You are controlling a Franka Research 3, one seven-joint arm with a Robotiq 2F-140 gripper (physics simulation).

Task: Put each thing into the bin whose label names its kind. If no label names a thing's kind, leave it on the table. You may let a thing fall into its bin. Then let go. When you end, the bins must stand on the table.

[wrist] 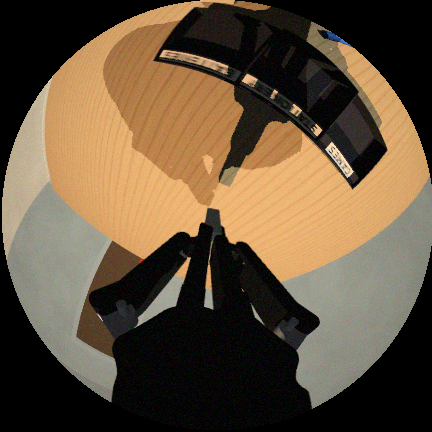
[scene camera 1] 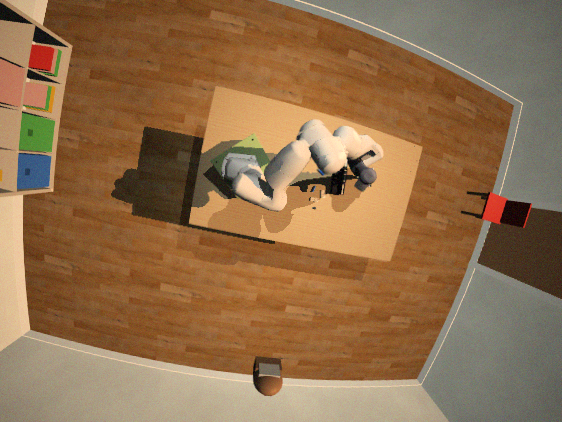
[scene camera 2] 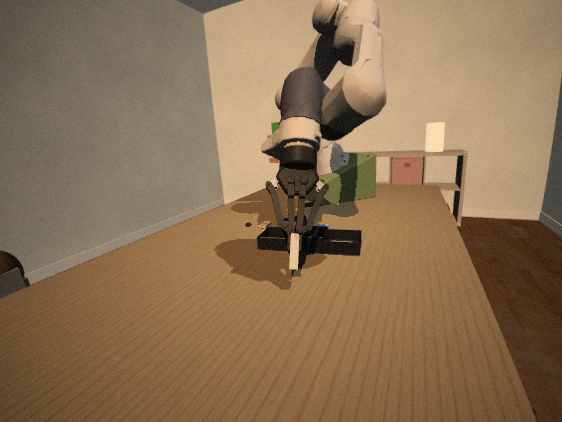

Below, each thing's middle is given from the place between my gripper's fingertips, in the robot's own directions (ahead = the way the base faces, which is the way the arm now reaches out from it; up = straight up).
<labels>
I see my gripper 19 cm past the three joined black bins [scene camera 2: 320, 239], 4 cm to the left of it and 1 cm above it.
</labels>
